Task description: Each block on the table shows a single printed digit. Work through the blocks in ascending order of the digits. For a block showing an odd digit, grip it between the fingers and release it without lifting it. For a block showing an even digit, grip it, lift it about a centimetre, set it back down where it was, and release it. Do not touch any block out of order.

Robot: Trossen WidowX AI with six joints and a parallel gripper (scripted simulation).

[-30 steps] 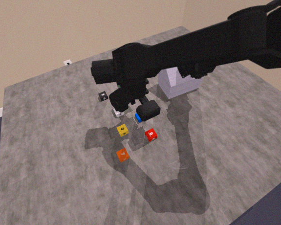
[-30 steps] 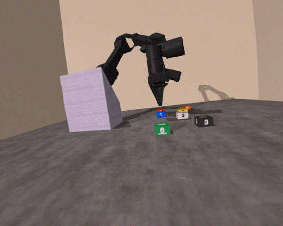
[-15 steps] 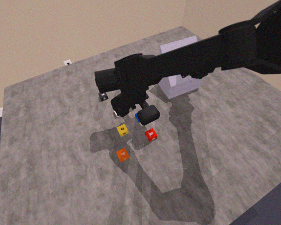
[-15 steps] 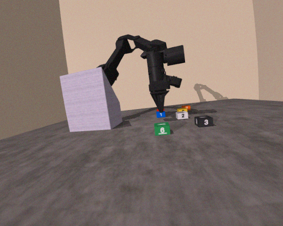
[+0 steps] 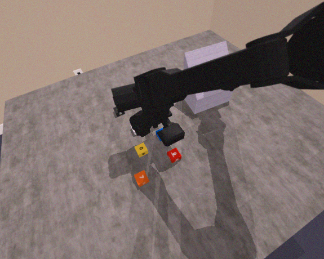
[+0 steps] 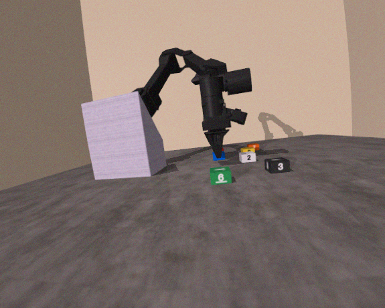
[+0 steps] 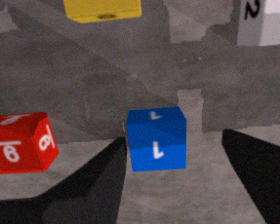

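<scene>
Right now the white 2 block is 6 cm to the right of my gripper tip and 6 cm ahead of it. Round my gripper tip: red 9 block (10 cm to the left, 1 cm ahead); then yellow 0 block (9 cm ahead, 3 cm to the left); then blue 1 block (1 cm to the left).
</scene>
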